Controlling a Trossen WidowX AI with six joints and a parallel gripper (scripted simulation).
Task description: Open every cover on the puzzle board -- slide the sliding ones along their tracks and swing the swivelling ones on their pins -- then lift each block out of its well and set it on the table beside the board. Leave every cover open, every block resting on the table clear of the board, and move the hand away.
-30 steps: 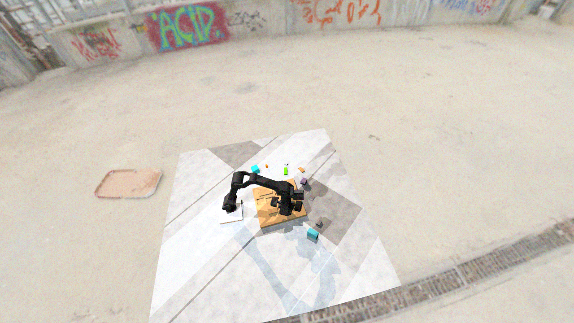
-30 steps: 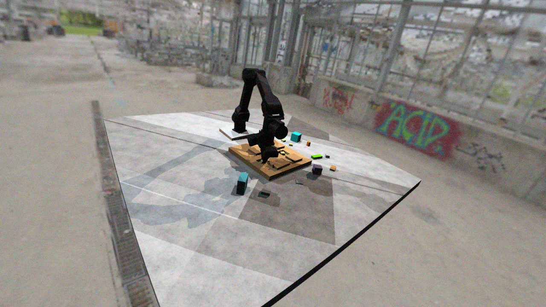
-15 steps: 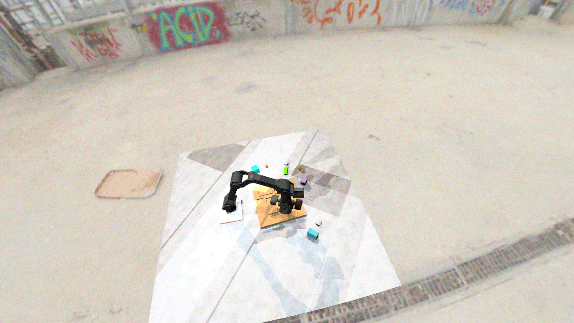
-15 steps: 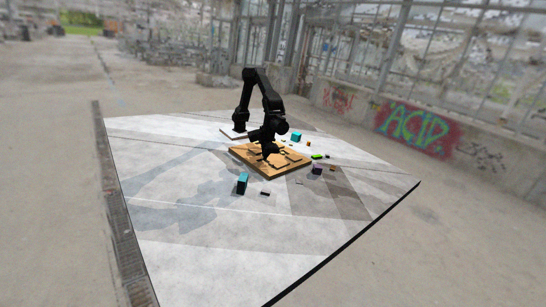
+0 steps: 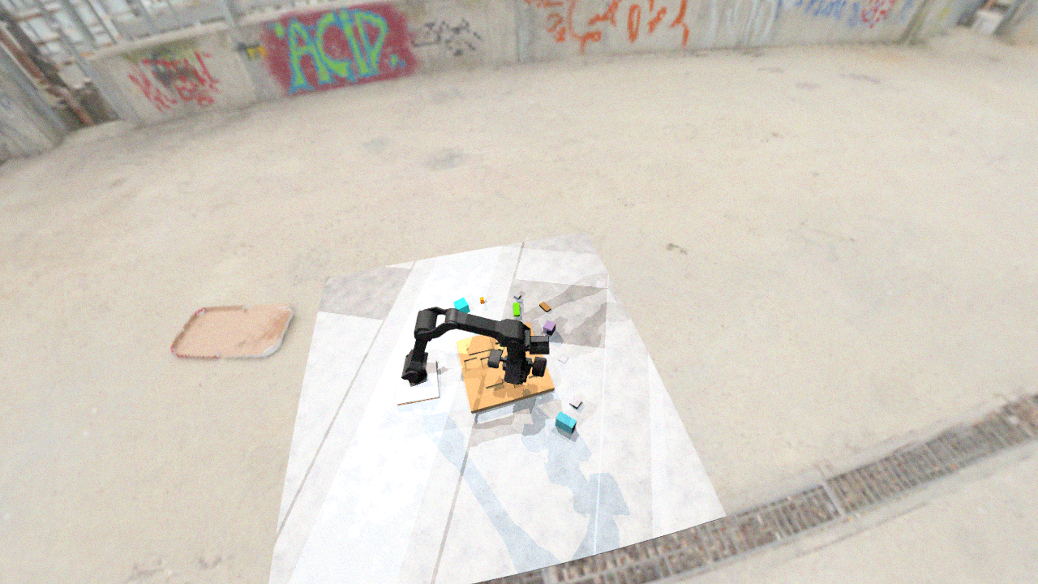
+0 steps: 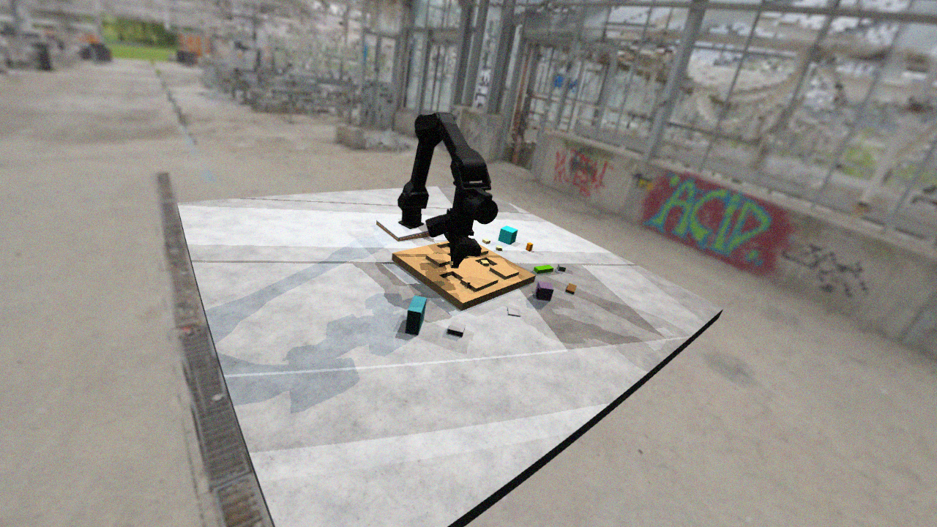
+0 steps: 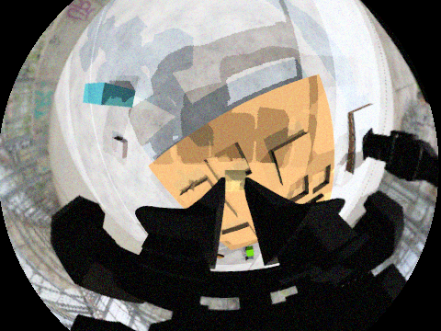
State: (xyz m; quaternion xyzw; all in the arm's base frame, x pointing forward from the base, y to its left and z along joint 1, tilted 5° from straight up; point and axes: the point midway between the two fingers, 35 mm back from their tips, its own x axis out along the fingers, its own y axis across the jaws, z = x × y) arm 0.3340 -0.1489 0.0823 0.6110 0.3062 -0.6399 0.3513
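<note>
Right now my gripper tip is 100 mm to the right of the tan puzzle board, 40 mm above it and 20 mm past it. Also, from my gripper tip: grey piece (150 mm to the right, 150 mm ahead, 50 mm below); then teal block (210 mm to the right, 80 mm ahead, 30 mm below); then purple cube (190 mm ahead, 160 mm to the left, 40 mm below).
</note>
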